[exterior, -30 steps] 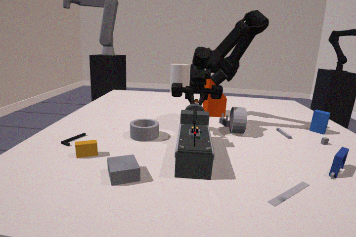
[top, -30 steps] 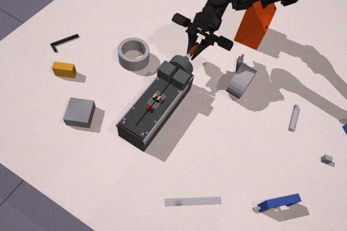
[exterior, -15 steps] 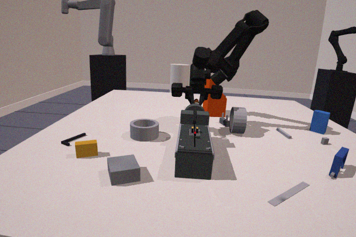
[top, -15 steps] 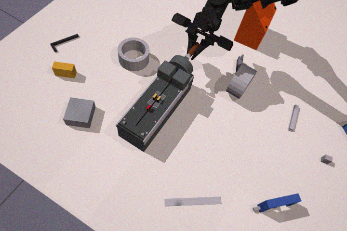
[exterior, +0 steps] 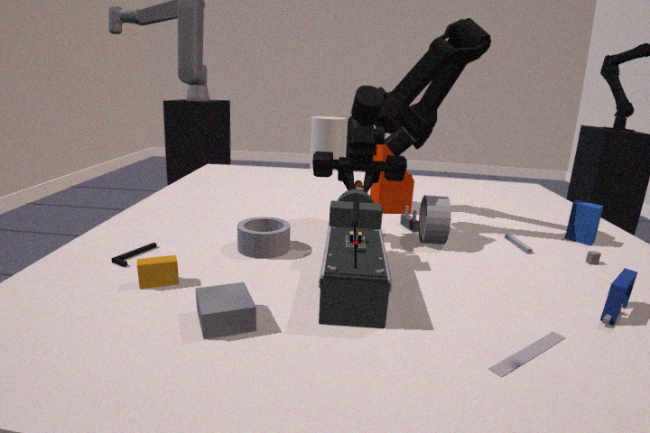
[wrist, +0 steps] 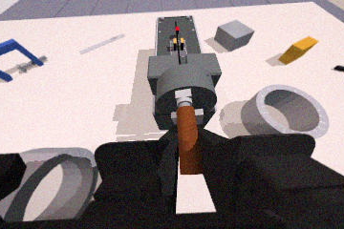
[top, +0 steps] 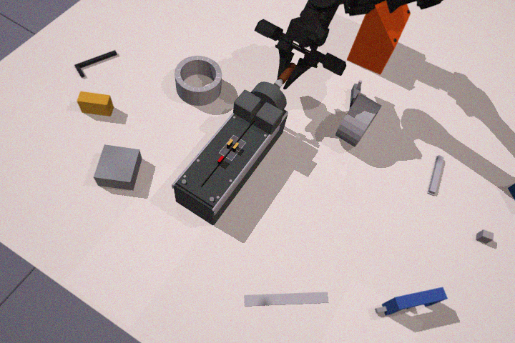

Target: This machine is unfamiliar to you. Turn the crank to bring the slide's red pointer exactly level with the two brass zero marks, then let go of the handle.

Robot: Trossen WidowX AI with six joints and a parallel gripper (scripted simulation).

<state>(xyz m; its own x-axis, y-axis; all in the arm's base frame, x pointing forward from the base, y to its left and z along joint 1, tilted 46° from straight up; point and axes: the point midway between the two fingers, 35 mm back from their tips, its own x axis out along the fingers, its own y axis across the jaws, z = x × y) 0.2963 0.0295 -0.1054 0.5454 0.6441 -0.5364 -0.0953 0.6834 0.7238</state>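
The crank handle is 2 cm behind my gripper tip and 3 cm above it. Round my gripper tip: red pointer: 21 cm ahead, 1 cm to the left, 1 cm below; grey cube: 32 cm ahead, 15 cm to the right, 8 cm below; yellow block: 24 cm ahead, 29 cm to the right, 7 cm below.
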